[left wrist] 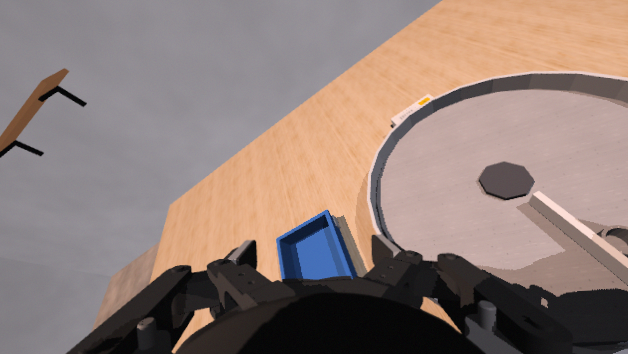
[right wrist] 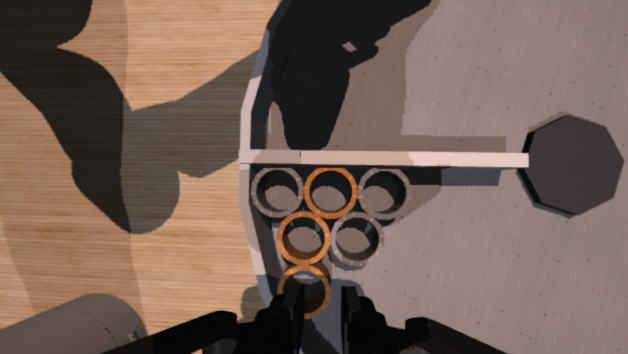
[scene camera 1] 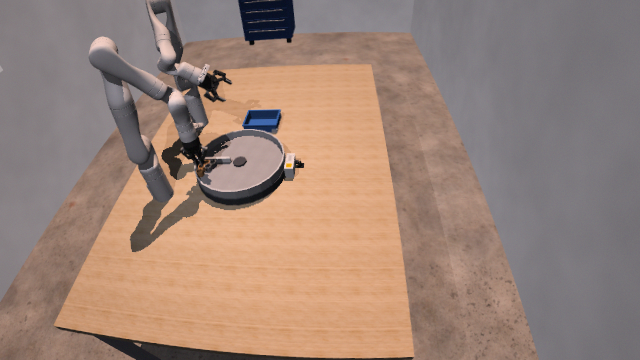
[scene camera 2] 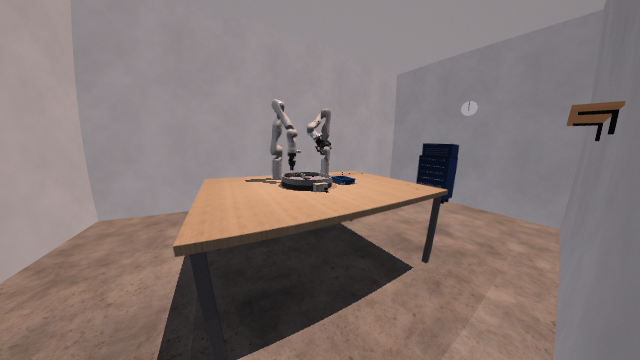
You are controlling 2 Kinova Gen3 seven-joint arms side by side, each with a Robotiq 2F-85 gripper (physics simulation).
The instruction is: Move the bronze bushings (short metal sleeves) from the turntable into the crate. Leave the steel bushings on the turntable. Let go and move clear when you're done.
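Frame: origin at the left arm's base, x ahead, y left, z up, level; metres.
Seen in the pictures: left gripper, fingertip midpoint: (left wrist: 314, 250) (scene camera 1: 228, 92) (scene camera 2: 327, 151); right gripper, fingertip midpoint: (right wrist: 322, 305) (scene camera 1: 200, 165) (scene camera 2: 291, 170); right arm's base at its link origin: (right wrist: 98, 346) (scene camera 1: 164, 194) (scene camera 2: 277, 179).
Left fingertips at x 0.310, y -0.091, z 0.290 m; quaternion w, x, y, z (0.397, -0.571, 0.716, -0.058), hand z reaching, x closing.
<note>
Offsets run from my left fingertips to a thing's top centre. "*": to the spot under its first point.
In the right wrist view three bronze bushings @[0.033 m back, 0.270 m right, 0.212 m down] (right wrist: 308, 192) @[0.042 m back, 0.301 m right, 0.212 m down] (right wrist: 281, 239) @[0.034 m back, 0.331 m right, 0.212 m down] (right wrist: 281, 285) and three steel bushings @[0.065 m back, 0.277 m right, 0.212 m down] (right wrist: 254, 192) @[0.002 m back, 0.262 m right, 0.212 m down] (right wrist: 409, 192) @[0.011 m back, 0.293 m right, 0.212 m down] (right wrist: 334, 240) stand clustered on the turntable (right wrist: 450, 275) (scene camera 1: 260, 170) (left wrist: 440, 140), beside its rim and divider. My right gripper (right wrist: 322, 305) (scene camera 1: 201, 159) (scene camera 2: 292, 168) is partly open over the lowest bronze bushing. One finger overlaps its hole, the other shows outside its right wall; finger height is unclear. My left gripper (left wrist: 314, 250) (scene camera 1: 226, 90) (scene camera 2: 324, 147) is open and empty, high above the table. The blue crate @[0.069 m ahead, 0.146 m left, 0.240 m down] (scene camera 1: 262, 121) (scene camera 2: 344, 180) (left wrist: 320, 257) shows no bushings.
A pale divider bar @[* 0.010 m back, 0.244 m right, 0.207 m down] (right wrist: 380, 159) (left wrist: 575, 230) (scene camera 1: 218, 160) runs from the rim towards the dark hub @[0.113 m ahead, 0.214 m right, 0.229 m down] (right wrist: 572, 165) (left wrist: 506, 180) (scene camera 1: 240, 161). A small white box @[* 0.359 m ahead, 0.207 m right, 0.257 m down] (scene camera 1: 290, 172) (left wrist: 411, 111) (scene camera 2: 320, 187) sits against the turntable's outer wall. The crate stands close beside the turntable.
</note>
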